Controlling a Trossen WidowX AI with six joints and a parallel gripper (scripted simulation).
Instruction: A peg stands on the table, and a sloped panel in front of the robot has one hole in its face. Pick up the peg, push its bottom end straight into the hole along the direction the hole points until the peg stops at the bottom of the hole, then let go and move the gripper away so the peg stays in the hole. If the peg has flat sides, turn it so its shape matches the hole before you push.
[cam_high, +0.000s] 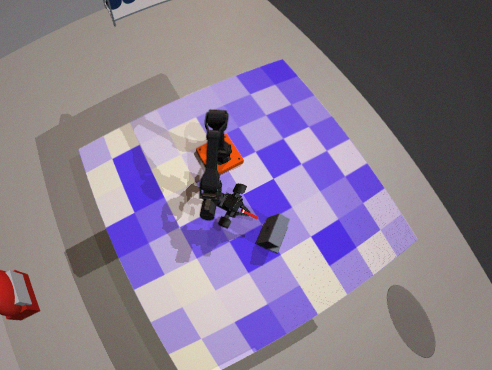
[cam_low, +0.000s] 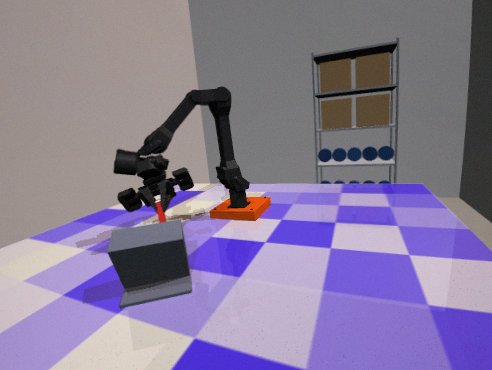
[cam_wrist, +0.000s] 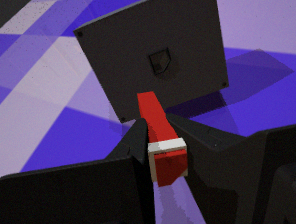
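The grey sloped panel is 10 cm ahead of my gripper tip, 6 cm to the left of it and 5 cm below it. Also, from my gripper tip: red peg: 1 cm behind, 1 cm to the right, 1 cm above.
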